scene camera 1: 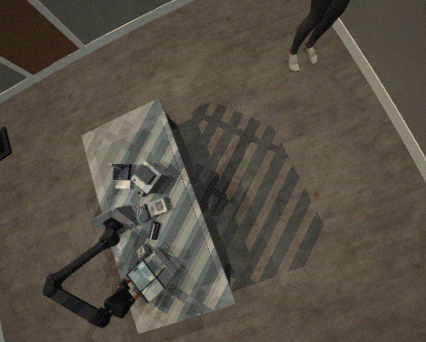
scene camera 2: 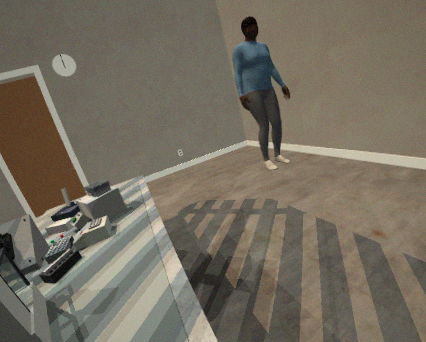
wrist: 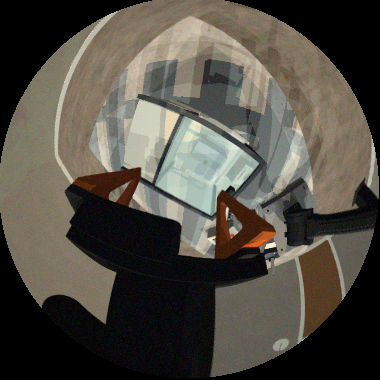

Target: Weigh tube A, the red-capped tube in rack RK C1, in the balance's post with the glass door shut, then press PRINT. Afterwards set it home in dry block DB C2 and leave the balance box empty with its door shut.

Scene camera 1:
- balance with glass box
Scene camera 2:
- grey box
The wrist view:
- my gripper
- balance with glass box
